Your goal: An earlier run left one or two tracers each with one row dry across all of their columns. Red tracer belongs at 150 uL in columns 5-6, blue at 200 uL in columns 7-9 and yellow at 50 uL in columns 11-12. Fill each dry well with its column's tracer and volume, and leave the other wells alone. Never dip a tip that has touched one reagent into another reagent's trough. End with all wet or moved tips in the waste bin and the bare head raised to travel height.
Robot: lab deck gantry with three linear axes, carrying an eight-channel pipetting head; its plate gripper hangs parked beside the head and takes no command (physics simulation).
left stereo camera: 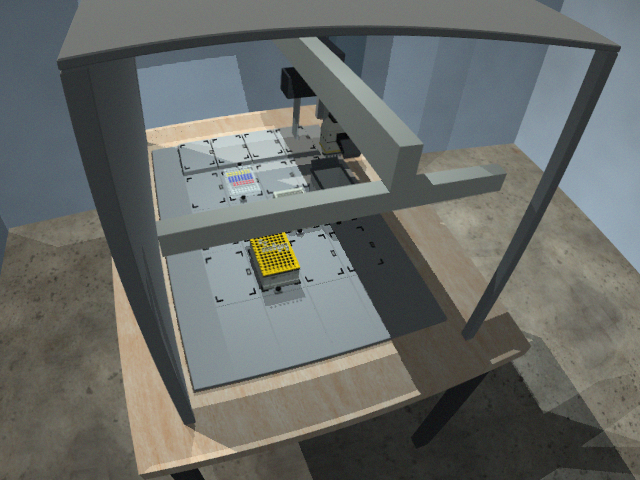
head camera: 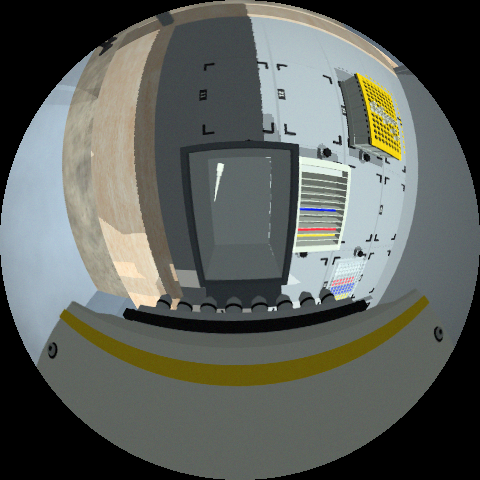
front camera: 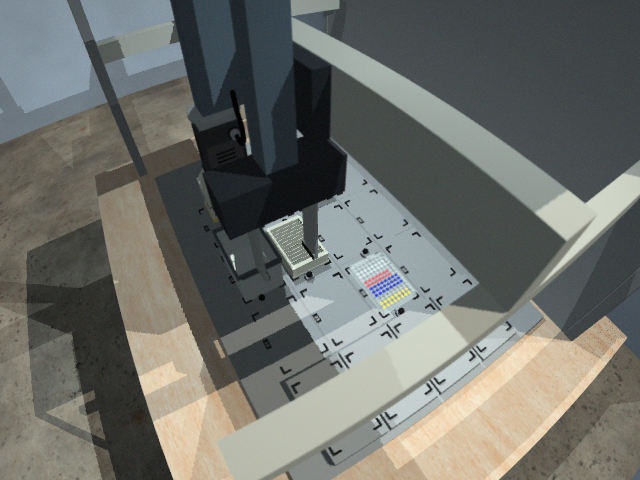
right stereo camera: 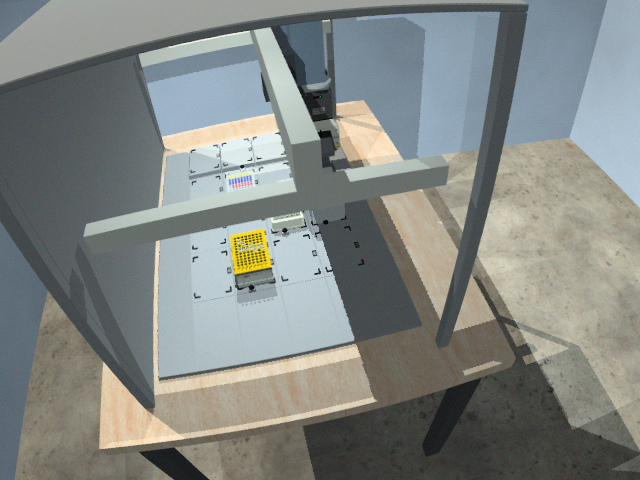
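Note:
The pipetting head [front camera: 219, 139] [left stereo camera: 330, 136] [right stereo camera: 320, 111] hangs by the waste bin [head camera: 240, 145] [left stereo camera: 333, 173]. Its dark nozzles [head camera: 259, 303] show no tip in the head view. A pale, tip-like streak [head camera: 218, 181] shows inside the bin. The reservoir [front camera: 310, 270] [head camera: 325, 162] [right stereo camera: 287, 223] holds blue [head camera: 318, 209], red [head camera: 318, 229] and yellow [head camera: 317, 235] troughs. The well plate [front camera: 382, 281] [head camera: 348, 270] [left stereo camera: 242, 186] [right stereo camera: 240, 179] has red, blue and yellow bands; the red band looks shorter than the blue at one end. The parked gripper [front camera: 288, 268] hangs with fingers apart, empty.
The yellow tip rack [head camera: 372, 135] [left stereo camera: 281, 266] [right stereo camera: 250, 266] holds some pale tips among many open holes. A gantry beam [left stereo camera: 279, 209] [right stereo camera: 206, 209] crosses above the deck. A grey side panel [front camera: 429, 196] borders the deck.

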